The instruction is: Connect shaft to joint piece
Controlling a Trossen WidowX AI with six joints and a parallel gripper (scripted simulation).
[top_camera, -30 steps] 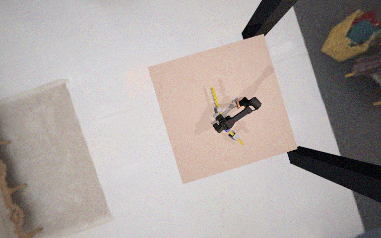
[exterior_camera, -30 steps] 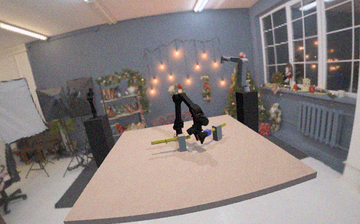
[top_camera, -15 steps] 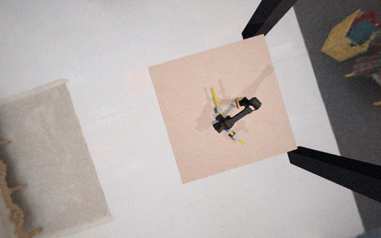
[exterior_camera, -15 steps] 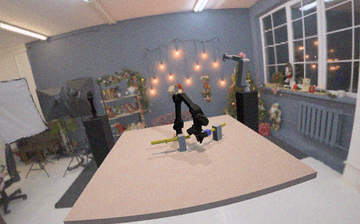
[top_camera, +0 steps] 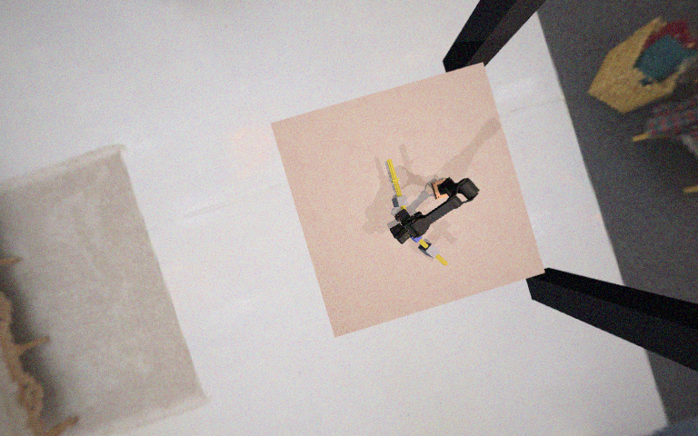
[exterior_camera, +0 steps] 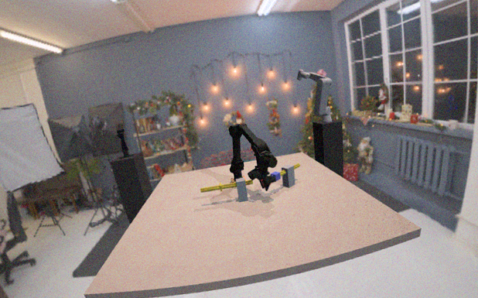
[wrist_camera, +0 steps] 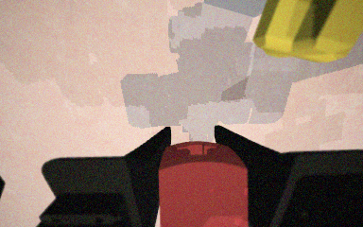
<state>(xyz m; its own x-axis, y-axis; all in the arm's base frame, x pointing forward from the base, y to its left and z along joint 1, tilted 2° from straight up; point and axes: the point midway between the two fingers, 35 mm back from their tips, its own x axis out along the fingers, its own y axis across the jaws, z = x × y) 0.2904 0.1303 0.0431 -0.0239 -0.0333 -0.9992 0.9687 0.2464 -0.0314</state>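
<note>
My gripper tip is 50 mm below the red joint piece and 20 mm to the right of it.
</note>
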